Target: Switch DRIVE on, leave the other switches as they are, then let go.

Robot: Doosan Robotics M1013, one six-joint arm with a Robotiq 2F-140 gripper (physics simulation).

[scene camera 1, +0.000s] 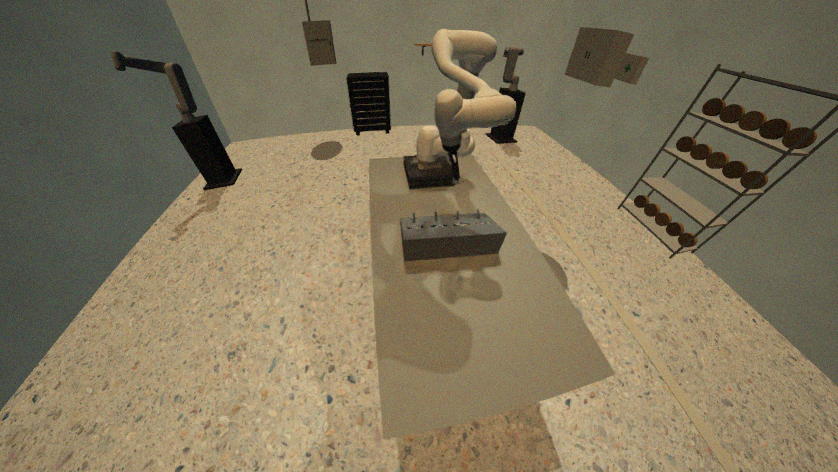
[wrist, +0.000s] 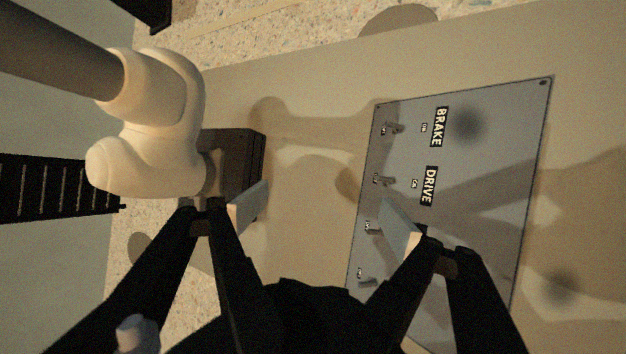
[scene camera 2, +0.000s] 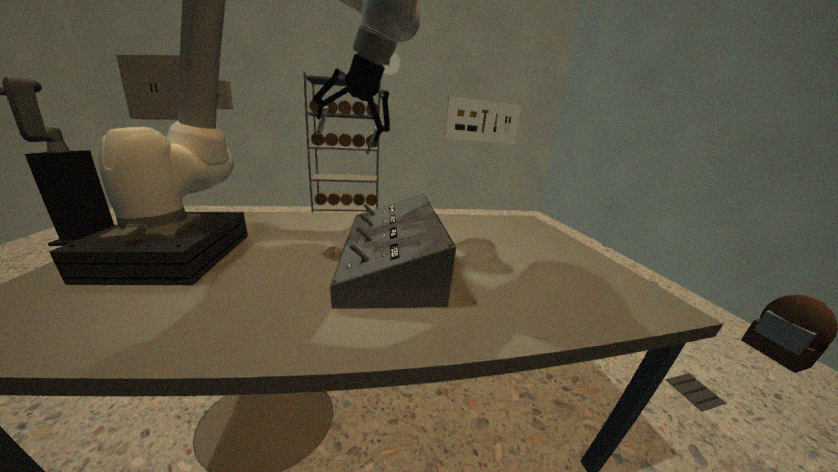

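Seen in the pictures: gripper, fingertip midpoint: [wrist: 322, 200] [scene camera 2: 343, 142]; arm's base at its link origin: [scene camera 1: 427, 163] [wrist: 206, 174] [scene camera 2: 156, 228].
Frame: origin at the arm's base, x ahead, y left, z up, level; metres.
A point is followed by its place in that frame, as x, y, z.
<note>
A grey sloped switch box [scene camera 1: 452, 246] {0.798, -0.134, -0.003} [scene camera 2: 398, 284] {0.643, -0.346, -0.028} [wrist: 505, 120] {0.792, 0.069, 0.050} stands on the table with several toggle levers in a row. The DRIVE lever [scene camera 1: 457, 215] {0.612, -0.029, 0.015} [scene camera 2: 366, 219] {0.606, -0.030, 0.017} [wrist: 385, 180] {0.608, -0.028, 0.020} is beside the BRAKE lever [scene camera 1: 477, 214] {0.633, 0.090, 0.014} [wrist: 394, 128] {0.628, 0.087, 0.015}. In scene camera 2, the levers lean alike toward the robot's side, away from the name labels. The DRIVE label [wrist: 429, 186] {0.689, -0.041, 0.020} is readable in the wrist view; the other two names are hidden by a finger there. My gripper [scene camera 1: 455, 175] {0.543, -0.056, 0.246} [scene camera 2: 345, 140] {0.543, -0.056, 0.246} [wrist: 322, 200] {0.543, -0.056, 0.246} is open and empty, above the box's robot-side edge, touching no lever.
The robot's dark base block [scene camera 1: 428, 172] {0.120, -0.029, 0.000} [scene camera 2: 146, 263] {0.060, -0.164, -0.031} [wrist: 257, 155] {0.185, 0.067, -0.056} stands on the table [scene camera 1: 492, 363] {1.324, -0.168, -0.092} [scene camera 2: 246, 351] {0.351, -0.422, -0.092} behind the box. A shelf rack [scene camera 1: 677, 126] [scene camera 2: 309, 164] and two other arms on dark pedestals [scene camera 1: 205, 152] [scene camera 1: 509, 114] stand away from the table.
</note>
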